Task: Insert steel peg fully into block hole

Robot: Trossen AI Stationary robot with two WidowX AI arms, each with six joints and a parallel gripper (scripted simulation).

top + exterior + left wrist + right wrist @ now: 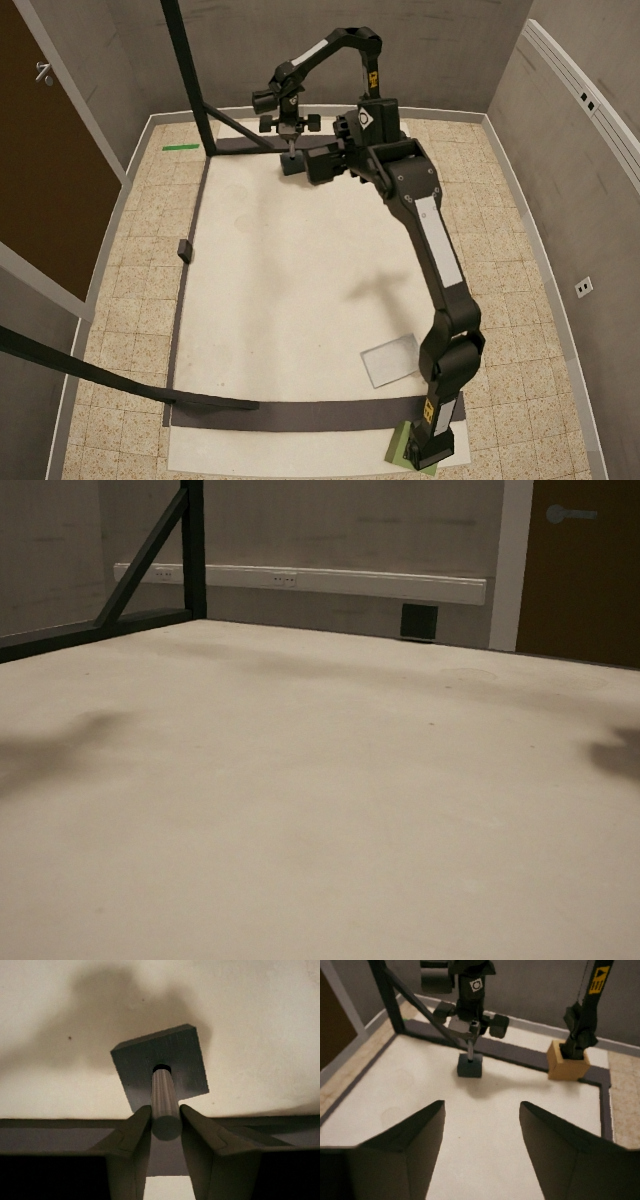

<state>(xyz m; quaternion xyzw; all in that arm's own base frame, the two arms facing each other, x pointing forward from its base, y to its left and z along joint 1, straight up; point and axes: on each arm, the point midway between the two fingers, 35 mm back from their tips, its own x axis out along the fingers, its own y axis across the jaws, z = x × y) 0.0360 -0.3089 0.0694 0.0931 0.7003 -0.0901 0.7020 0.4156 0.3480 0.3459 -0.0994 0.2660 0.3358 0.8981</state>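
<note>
Now: left hand 5 cm above the steel peg. From my left hand the other things lie so: clear flat plate: 27 cm ahead, 67 cm to the right, 14 cm below; then dark grey block: 12 cm below.
</note>
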